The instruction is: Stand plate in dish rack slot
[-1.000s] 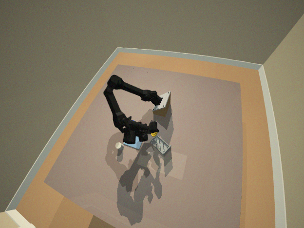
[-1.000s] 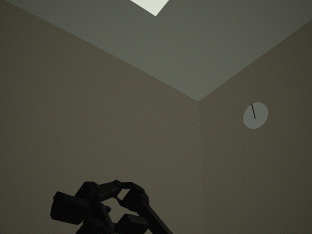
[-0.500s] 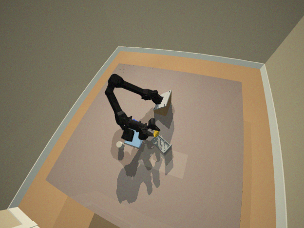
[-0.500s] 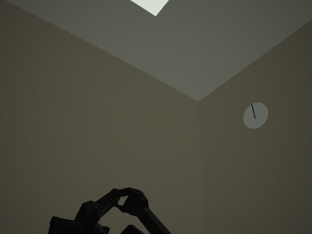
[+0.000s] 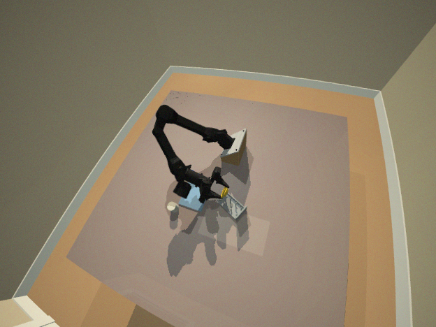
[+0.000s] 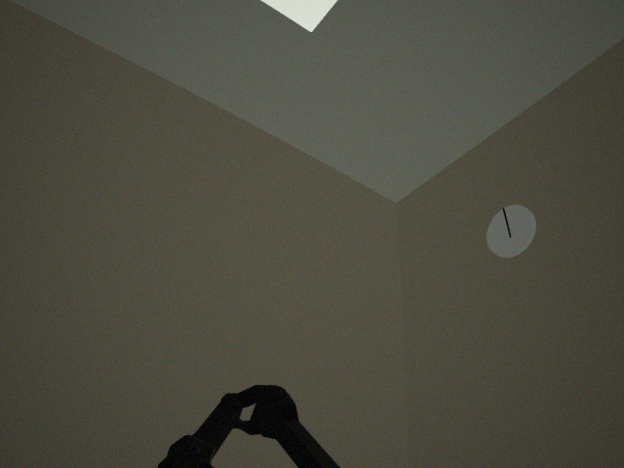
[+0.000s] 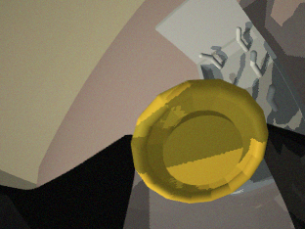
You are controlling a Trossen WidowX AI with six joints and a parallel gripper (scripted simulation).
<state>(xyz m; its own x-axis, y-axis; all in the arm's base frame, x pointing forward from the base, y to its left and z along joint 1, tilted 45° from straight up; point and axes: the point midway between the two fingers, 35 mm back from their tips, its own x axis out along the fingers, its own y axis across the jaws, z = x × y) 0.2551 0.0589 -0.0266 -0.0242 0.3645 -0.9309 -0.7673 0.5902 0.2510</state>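
My gripper tip is 30 mm short of the grey dish rack, 40 mm to the right of it and 40 mm above it. Also, from my gripper tip: light blue mat 50 mm ahead, 160 mm to the right, 60 mm below; yellow plate 10 mm to the right; cream cup 160 mm ahead, 220 mm to the right, 40 mm below.
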